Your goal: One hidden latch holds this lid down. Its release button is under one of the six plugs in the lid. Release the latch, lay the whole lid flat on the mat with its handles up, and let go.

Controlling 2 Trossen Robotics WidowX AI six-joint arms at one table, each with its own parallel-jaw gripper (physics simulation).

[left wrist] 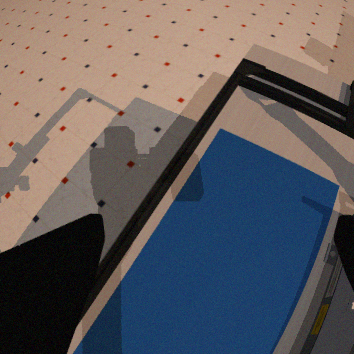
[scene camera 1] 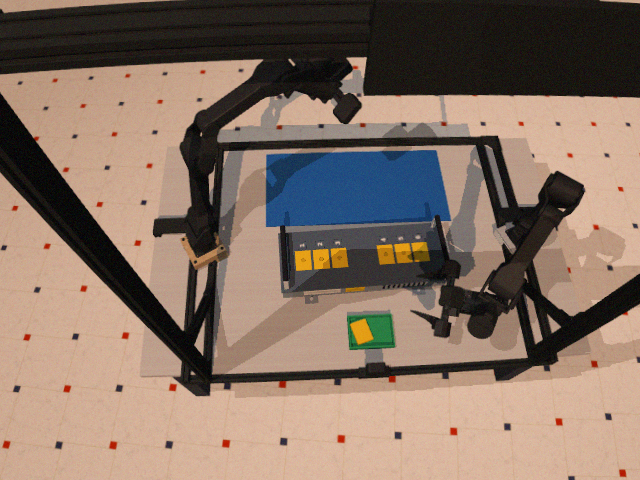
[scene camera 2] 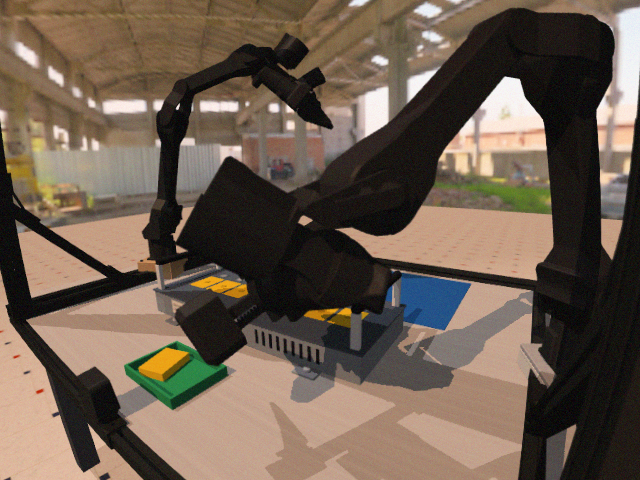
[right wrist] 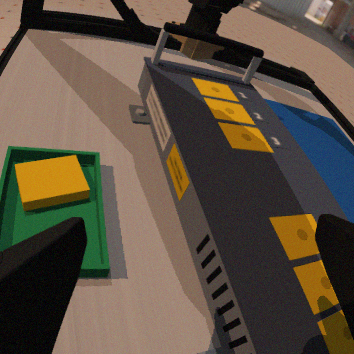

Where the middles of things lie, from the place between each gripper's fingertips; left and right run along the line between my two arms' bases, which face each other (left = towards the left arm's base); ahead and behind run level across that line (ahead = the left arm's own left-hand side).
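With the green tray point(scene camera 2: 195, 376) as my reference, my right gripper is 12 cm above it, 6 cm past it and 10 cm to the right of it. The blue mat point(scene camera 1: 302, 189) is 13 cm below my right hand, 10 cm to the left of it and 41 cm ahead of it.
From my left hand I count again, and the blue mat is 37 cm below it, 4 cm to the right of it and 2 cm behind it. The green tray is likewise 37 cm below my left hand and 4 cm to the right of it, but it is 49 cm behind it.
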